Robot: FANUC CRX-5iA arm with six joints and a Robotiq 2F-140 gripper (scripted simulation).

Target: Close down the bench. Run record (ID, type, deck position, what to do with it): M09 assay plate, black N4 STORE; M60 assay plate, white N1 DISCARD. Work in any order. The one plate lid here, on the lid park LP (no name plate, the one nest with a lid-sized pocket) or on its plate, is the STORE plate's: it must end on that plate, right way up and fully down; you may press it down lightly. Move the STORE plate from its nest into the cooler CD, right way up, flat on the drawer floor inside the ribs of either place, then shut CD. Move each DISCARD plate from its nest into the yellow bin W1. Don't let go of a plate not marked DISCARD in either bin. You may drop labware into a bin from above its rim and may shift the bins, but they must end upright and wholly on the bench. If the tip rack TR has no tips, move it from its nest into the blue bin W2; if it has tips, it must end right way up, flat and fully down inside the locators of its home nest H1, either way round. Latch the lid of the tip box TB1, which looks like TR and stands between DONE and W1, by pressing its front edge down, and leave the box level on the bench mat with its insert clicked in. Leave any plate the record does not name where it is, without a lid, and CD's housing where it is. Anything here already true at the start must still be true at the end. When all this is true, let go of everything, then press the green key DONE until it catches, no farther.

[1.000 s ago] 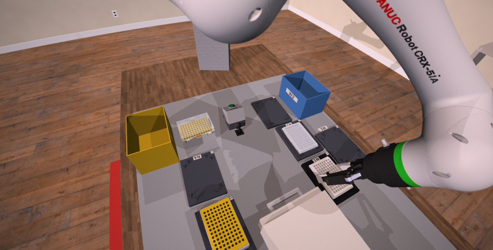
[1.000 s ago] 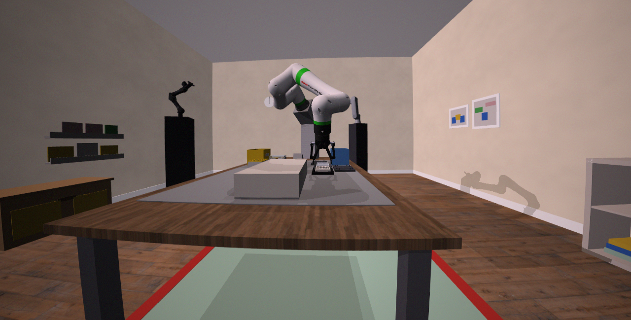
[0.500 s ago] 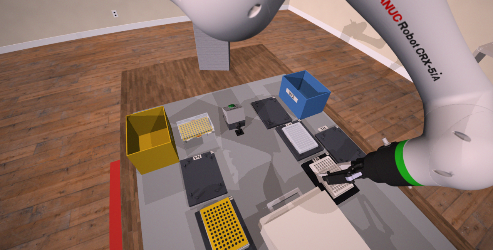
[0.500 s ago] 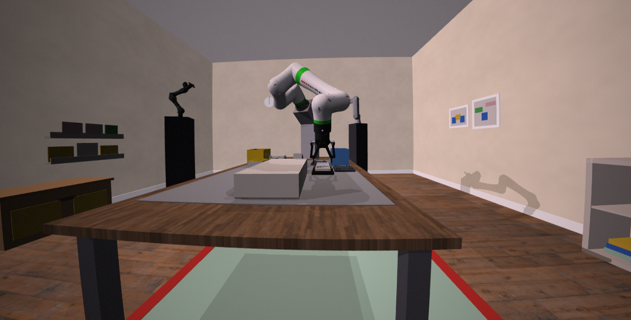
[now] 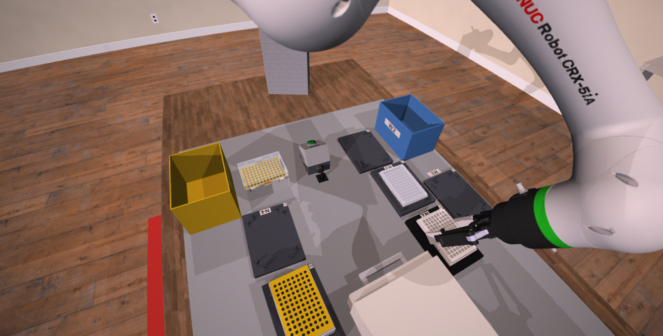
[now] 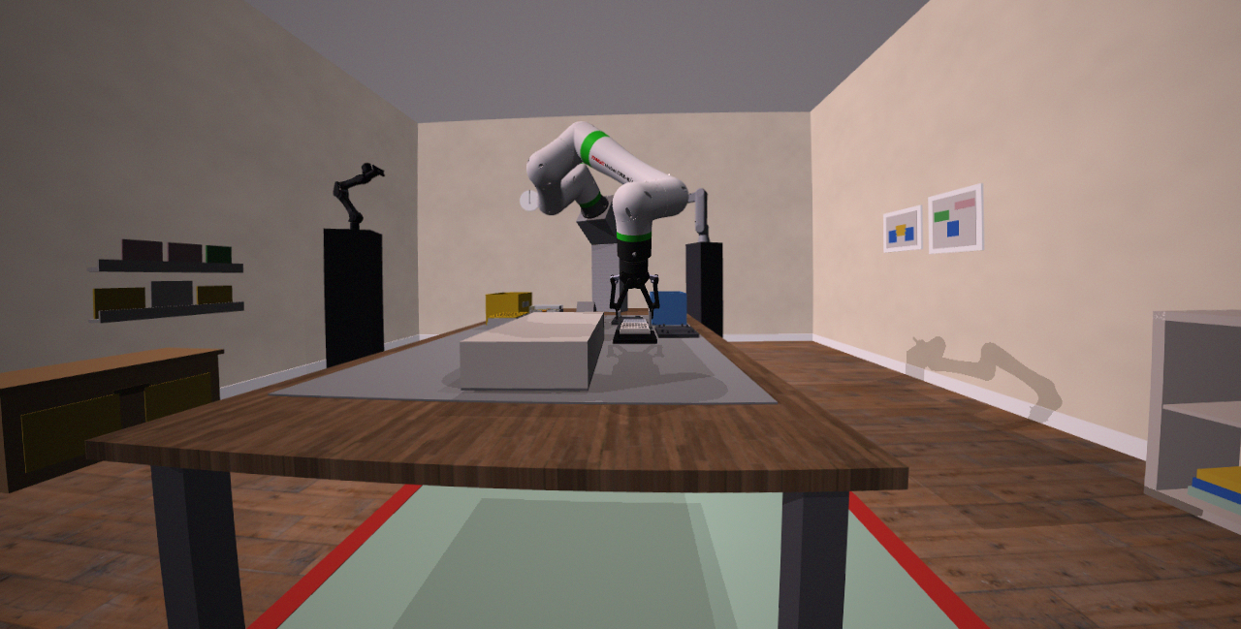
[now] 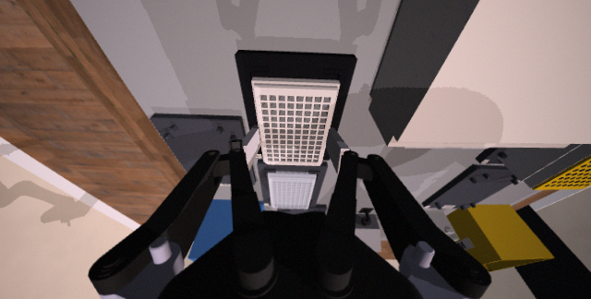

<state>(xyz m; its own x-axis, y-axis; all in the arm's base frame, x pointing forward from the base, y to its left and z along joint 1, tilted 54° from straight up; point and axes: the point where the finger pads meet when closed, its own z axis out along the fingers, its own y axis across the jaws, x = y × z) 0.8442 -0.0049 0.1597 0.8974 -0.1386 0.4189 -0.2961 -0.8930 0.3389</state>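
Now: the black nest N1 5 cm below my hand. Also, from my hand: white assay plate: 2 cm below; then nest H1: 2 cm behind, 16 cm to the left, 5 cm below; then lid: 3 cm ahead, 22 cm to the right, 3 cm below.
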